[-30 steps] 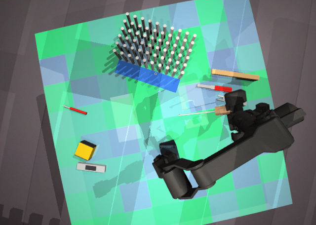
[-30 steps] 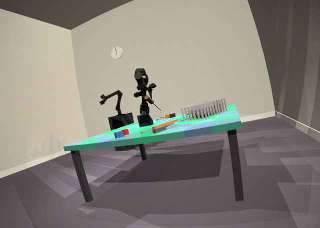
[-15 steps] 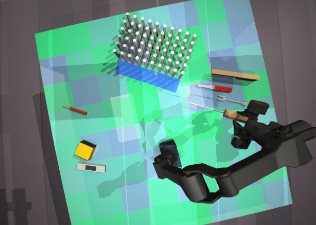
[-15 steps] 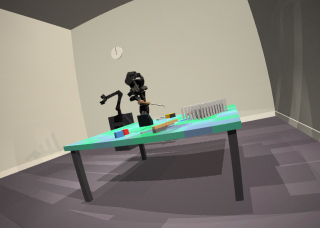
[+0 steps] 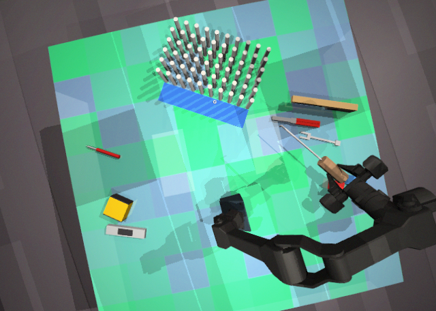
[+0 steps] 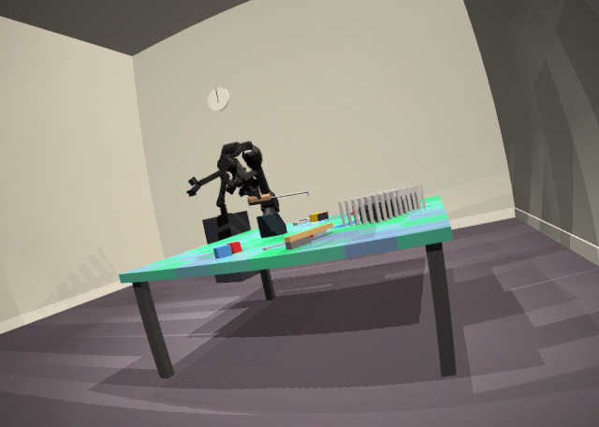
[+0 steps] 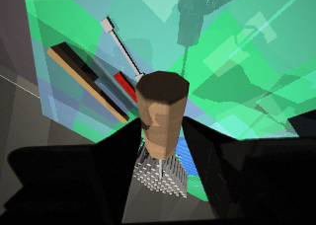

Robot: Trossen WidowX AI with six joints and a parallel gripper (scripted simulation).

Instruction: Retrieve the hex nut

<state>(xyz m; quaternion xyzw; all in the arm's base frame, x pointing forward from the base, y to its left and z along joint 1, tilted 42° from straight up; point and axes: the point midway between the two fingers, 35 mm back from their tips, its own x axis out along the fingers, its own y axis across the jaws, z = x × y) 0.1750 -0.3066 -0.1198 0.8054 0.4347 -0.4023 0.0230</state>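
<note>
Now: gripper tip 8 cm short of the wire hook tool, 8 cm to the right of it and 1 cm above it. Round my gripper tip: red block: 9 cm behind, 11 cm to the right, 17 cm below; then grey fork tool: 10 cm ahead, 7 cm to the right, 18 cm below; then blue cube: 9 cm behind, 19 cm to the right, 17 cm below.
</note>
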